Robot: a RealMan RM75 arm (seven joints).
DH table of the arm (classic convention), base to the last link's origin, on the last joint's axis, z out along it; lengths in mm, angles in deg. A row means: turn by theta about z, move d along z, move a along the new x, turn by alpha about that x. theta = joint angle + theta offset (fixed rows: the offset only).
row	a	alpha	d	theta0
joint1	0	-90	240.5	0
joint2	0	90	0	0
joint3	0	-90	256	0
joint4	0	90	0	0
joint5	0	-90	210	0
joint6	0	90	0	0
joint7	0	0	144	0
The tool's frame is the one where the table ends.
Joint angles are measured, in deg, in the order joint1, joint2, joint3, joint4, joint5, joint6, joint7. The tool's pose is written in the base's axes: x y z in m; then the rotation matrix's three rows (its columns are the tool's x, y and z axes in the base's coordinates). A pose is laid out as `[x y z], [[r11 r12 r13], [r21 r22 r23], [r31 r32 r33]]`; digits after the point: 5 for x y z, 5 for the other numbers.
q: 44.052, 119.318, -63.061, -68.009, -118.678, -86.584, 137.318
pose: [0.09108 0.38697 0.01558], [[0.78546 -0.58532 -0.20115], [-0.55099 -0.80932 0.20348], [-0.28189 -0.04899 -0.95819]]
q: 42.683, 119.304, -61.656, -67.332, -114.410, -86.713, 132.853
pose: [0.09357 0.38455 0.02063], [[0.78646 -0.55199 -0.27709], [-0.51303 -0.83364 0.20457], [-0.34392 -0.01874 -0.93881]]
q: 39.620, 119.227, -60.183, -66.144, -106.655, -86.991, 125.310
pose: [0.10117 0.37802 0.02893], [[0.77129 -0.49468 -0.40051], [-0.44839 -0.86889 0.20970], [-0.45174 0.01784 -0.89197]]
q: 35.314, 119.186, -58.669, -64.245, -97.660, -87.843, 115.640
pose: [0.11676 0.36797 0.03954], [[0.73081 -0.42976 -0.53031], [-0.36365 -0.90261 0.23032], [-0.57765 0.02453 -0.81592]]
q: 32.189, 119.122, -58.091, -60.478, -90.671, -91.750, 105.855
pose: [0.13264 0.35201 0.04139], [[0.69851 -0.34512 -0.62688], [-0.28629 -0.93763 0.19720], [-0.65584 0.04173 -0.75375]]
